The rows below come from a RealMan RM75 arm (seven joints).
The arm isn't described. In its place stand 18 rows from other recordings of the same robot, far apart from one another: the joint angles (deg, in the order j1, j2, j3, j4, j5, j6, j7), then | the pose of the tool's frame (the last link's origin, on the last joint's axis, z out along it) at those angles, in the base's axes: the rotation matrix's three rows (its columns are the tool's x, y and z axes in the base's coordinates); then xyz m.
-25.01, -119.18, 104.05, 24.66, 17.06, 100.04, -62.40 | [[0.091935 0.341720 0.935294], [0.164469 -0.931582 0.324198], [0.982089 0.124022 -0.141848]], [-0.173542 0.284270 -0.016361]
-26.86, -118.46, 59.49, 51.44, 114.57, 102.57, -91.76 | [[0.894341 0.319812 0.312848], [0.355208 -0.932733 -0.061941], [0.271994 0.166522 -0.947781]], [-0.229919 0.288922 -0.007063]
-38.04, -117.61, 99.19, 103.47, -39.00, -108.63, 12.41 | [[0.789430 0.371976 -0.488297], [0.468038 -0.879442 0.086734], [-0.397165 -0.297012 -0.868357]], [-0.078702 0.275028 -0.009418]
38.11, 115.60, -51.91, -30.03, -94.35, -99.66, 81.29 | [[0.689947 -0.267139 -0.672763], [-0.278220 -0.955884 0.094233], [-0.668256 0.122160 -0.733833]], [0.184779 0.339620 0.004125]
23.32, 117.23, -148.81, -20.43, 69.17, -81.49, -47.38 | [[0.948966 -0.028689 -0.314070], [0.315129 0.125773 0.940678], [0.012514 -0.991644 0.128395]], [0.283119 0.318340 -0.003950]
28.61, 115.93, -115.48, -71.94, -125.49, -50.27, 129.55 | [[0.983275 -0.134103 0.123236], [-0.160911 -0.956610 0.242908], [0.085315 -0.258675 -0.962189]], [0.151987 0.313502 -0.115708]
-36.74, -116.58, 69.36, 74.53, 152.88, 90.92, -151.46 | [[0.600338 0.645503 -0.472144], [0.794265 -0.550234 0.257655], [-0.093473 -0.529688 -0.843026]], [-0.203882 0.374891 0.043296]
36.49, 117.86, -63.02, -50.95, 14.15, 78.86, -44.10 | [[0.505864 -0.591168 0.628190], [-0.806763 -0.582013 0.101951], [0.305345 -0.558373 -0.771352]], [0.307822 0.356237 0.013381]
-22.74, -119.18, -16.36, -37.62, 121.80, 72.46, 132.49 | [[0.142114 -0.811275 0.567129], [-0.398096 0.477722 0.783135], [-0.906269 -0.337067 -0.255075]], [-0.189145 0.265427 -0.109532]
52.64, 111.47, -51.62, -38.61, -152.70, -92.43, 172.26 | [[-0.026489 -0.940895 0.337660], [-0.999589 0.021231 -0.019258], [0.010951 -0.338032 -0.941071]], [0.222277 0.393972 0.026940]
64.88, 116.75, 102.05, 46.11, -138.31, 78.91, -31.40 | [[0.798670 -0.511013 0.317792], [-0.574078 -0.805363 0.147732], [0.180445 -0.300426 -0.936581]], [0.070026 0.421673 -0.046908]
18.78, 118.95, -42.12, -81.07, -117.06, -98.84, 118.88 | [[0.730009 -0.664461 -0.159936], [-0.531650 -0.699161 0.478041], [-0.429460 -0.263944 -0.863654]], [0.241786 0.305846 0.111089]
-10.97, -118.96, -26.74, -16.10, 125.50, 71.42, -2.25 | [[0.746661 0.648276 0.149115], [0.058756 -0.287561 0.955958], [0.662605 -0.705016 -0.252800]], [-0.342024 0.234808 -0.063057]
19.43, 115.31, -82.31, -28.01, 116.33, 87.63, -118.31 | [[0.643275 -0.392831 -0.657177], [-0.226461 -0.917559 0.326806], [-0.731378 -0.061401 -0.679203]], [0.254481 0.273845 -0.034081]
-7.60, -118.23, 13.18, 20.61, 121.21, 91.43, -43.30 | [[0.729372 0.627231 0.273127], [0.305910 -0.656128 0.689866], [0.611912 -0.419616 -0.670437]], [-0.387414 0.173285 -0.006696]
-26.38, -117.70, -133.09, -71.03, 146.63, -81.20, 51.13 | [[0.614552 0.715072 -0.333163], [0.763566 -0.433066 0.478978], [0.198222 -0.548749 -0.812147]], [-0.297239 0.354488 0.092939]
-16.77, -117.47, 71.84, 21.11, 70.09, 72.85, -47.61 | [[0.776173 0.503421 0.379635], [0.220399 -0.780738 0.584699], [0.590745 -0.370156 -0.716941]], [-0.318912 0.271832 -0.050282]
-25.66, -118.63, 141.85, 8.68, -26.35, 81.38, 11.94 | [[0.819673 0.085581 0.566403], [-0.447551 -0.521479 0.726469], [0.357539 -0.848961 -0.389140]], [-0.265979 0.293292 -0.059544]
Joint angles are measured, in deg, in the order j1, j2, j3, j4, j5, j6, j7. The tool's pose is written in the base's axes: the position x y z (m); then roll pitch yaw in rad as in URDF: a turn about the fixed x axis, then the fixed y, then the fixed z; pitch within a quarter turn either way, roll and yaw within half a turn. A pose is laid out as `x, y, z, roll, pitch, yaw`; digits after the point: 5 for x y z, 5 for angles.
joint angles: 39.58 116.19 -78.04 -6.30 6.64 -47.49 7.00
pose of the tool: 0.30942, 0.42832, 0.03435, -1.61860, 0.68477, -0.03547
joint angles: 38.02 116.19 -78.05 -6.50 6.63 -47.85 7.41
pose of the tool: 0.31930, 0.42036, 0.03520, -1.61273, 0.69242, -0.05070
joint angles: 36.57 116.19 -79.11 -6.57 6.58 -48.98 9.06
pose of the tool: 0.32574, 0.41242, 0.03451, -1.61670, 0.71089, -0.05321
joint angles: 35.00 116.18 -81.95 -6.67 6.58 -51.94 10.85
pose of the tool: 0.32659, 0.40363, 0.03237, -1.62825, 0.71748, -0.02171
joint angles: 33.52 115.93 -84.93 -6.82 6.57 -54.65 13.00
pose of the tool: 0.32741, 0.39549, 0.03128, -1.64606, 0.72807, 0.00517
